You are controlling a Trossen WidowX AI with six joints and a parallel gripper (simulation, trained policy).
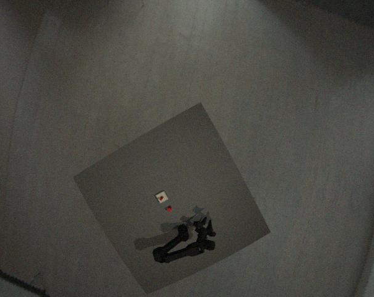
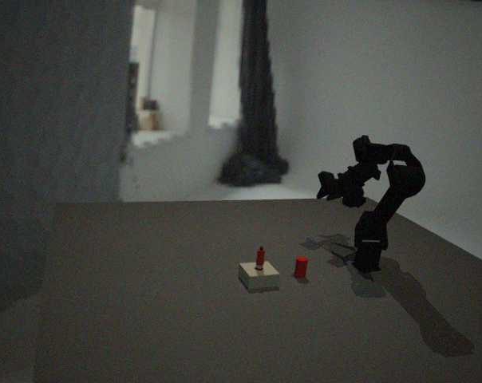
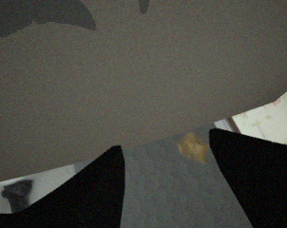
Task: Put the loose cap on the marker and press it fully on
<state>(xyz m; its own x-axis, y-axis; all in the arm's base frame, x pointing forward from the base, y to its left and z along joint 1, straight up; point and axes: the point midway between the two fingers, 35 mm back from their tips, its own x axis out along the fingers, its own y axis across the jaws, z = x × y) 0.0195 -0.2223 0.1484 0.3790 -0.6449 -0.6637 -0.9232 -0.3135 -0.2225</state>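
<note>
My gripper tip is 250 mm to the right of the red cap, 180 mm short of it and 100 mm above it. The rest, counted from my gripper tip: holder block (290 mm ahead, 250 mm to the left, 110 mm below); red marker (290 mm ahead, 250 mm to the left, 60 mm below).
</note>
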